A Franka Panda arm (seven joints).
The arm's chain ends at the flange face. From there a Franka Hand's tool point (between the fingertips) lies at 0.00 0.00 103.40 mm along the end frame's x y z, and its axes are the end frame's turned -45 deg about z.
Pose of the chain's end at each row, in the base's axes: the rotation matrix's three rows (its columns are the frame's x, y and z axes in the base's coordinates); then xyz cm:
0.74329 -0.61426 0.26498; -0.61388 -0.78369 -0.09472; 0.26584 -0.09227 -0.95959; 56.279 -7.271 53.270
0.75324 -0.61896 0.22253; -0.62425 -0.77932 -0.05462; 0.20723 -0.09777 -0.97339; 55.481 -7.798 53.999
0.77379 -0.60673 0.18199; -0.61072 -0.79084 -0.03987; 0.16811 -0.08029 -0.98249; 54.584 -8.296 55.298
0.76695 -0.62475 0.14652; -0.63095 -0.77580 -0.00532; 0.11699 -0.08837 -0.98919; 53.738 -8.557 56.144
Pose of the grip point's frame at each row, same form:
0.95993 0.09124 0.26498; 0.12007 -0.98823 -0.09472; 0.25322 0.12273 -0.95959; 59.019 -8.250 43.348
0.97029 0.09495 0.22253; 0.10965 -0.99247 -0.05462; 0.21567 0.07740 -0.97339; 57.782 -8.363 43.934
0.97618 0.11813 0.18199; 0.12736 -0.99105 -0.03987; 0.17565 0.06210 -0.98249; 56.466 -8.708 45.139
0.98408 0.10055 0.14652; 0.10242 -0.99472 -0.00532; 0.14521 0.02024 -0.98919; 55.253 -8.612 45.916

